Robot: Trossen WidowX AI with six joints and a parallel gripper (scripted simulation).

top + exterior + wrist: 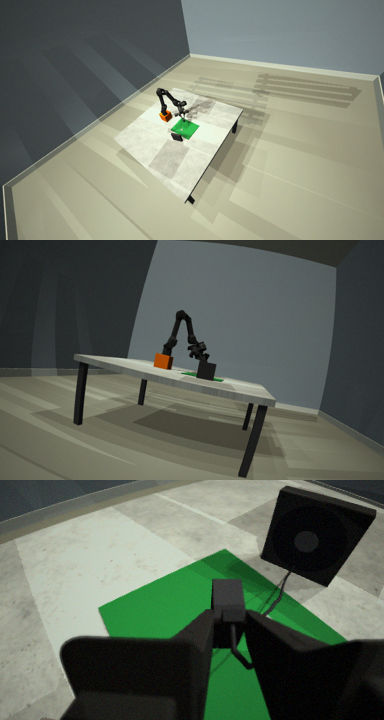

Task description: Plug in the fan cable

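The board is 3 cm ahead of my gripper tip, 4 cm to the right of it and 13 cm below it. Also, from my gripper tip: black fan (9 cm ahead, 21 cm to the right, 6 cm below); then white four-pin fan header (2 cm ahead, 9 cm to the right, 12 cm below); then black plug (1 cm ahead, 1 cm below).
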